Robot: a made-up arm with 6 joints. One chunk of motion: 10 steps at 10 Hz.
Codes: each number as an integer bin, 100 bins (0 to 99) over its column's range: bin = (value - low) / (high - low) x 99, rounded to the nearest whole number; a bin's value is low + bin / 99 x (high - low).
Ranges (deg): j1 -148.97..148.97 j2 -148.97..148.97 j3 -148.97..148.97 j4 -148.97..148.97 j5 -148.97..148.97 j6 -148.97..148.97
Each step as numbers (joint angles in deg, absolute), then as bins.
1 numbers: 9.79 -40.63 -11.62 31.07 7.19 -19.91
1 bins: 53 36 46 60 52 43
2 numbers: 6.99 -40.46 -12.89 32.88 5.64 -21.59
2 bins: 52 36 45 60 51 42
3 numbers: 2.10 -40.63 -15.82 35.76 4.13 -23.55
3 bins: 50 36 44 61 51 42
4 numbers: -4.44 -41.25 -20.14 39.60 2.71 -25.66
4 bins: 48 36 43 63 50 41
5 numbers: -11.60 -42.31 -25.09 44.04 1.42 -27.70
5 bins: 46 35 41 64 50 40
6 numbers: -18.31 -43.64 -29.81 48.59 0.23 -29.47
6 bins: 43 35 40 66 50 40
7 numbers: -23.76 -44.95 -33.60 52.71 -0.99 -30.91
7 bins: 42 35 38 67 49 39
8 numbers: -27.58 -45.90 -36.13 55.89 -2.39 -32.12
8 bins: 40 34 37 68 49 39
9 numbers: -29.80 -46.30 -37.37 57.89 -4.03 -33.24
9 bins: 40 34 37 69 48 38
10 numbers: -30.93 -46.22 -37.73 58.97 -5.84 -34.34
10 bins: 39 34 37 69 48 38
